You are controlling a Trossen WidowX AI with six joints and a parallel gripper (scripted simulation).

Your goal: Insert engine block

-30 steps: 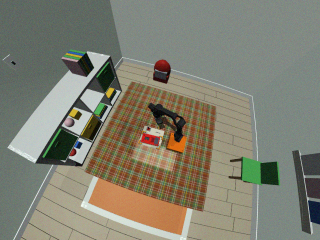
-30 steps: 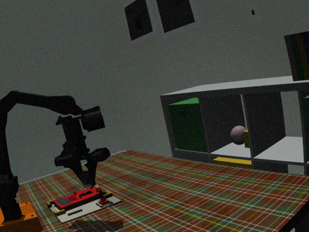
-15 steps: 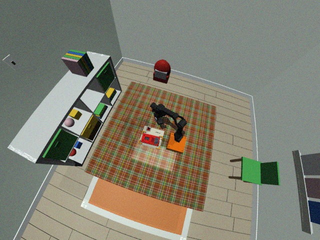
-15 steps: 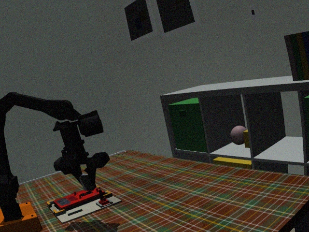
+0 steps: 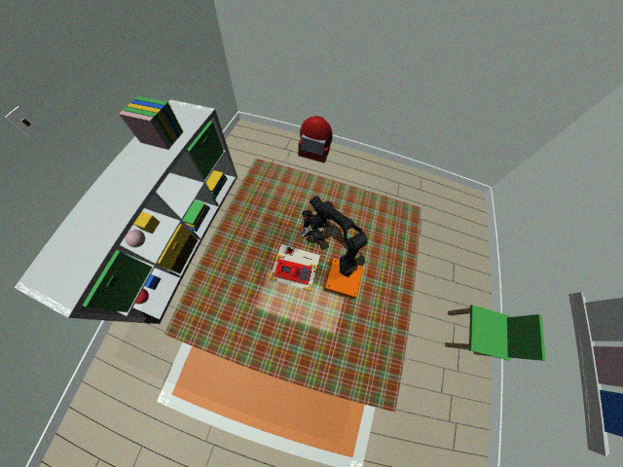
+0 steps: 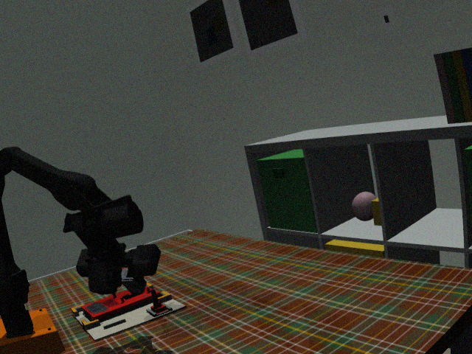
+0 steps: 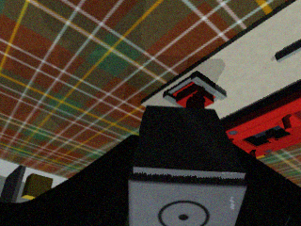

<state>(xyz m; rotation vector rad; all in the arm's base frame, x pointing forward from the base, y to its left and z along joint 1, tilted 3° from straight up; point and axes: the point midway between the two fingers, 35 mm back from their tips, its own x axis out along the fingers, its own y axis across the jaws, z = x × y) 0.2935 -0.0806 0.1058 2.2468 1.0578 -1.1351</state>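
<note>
Right now the grey base plate is 190 mm to the left of my gripper tip, 110 mm below it and 30 mm behind it. The rest, counted from my gripper tip: grey engine block 10 mm to the right, 10 mm above.
</note>
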